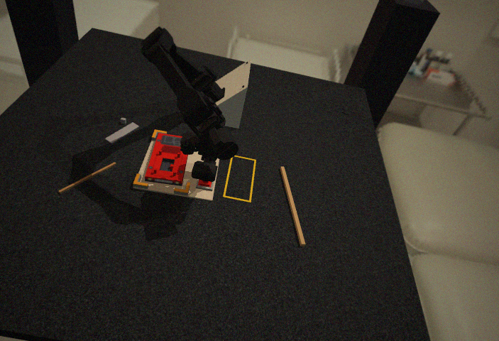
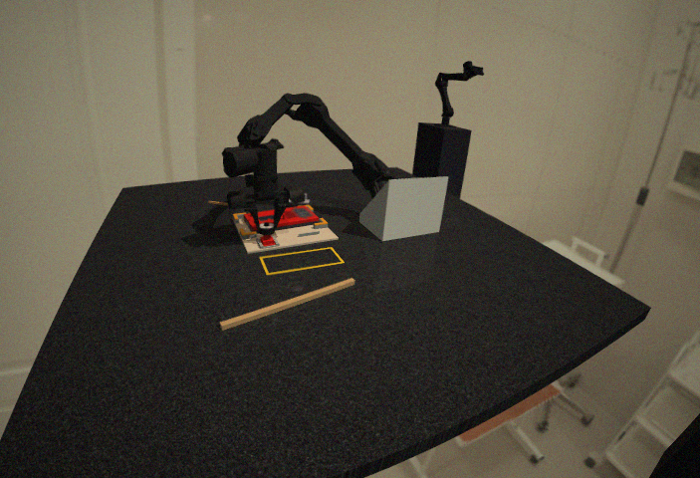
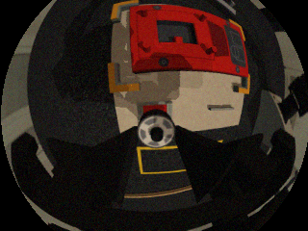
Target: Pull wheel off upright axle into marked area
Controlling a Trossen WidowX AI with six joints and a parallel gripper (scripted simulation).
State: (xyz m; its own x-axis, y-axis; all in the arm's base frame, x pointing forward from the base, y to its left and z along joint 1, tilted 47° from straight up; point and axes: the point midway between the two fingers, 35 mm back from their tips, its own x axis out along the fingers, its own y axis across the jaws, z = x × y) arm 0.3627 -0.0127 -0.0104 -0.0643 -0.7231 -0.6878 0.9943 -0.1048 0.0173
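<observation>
My gripper tip is now 1 cm above the silver hub. From my gripper tip the other things lie so: grey strip (29 cm to the right, 18 cm behind, 4 cm below); grey wheel (right at my gripper tip).
</observation>
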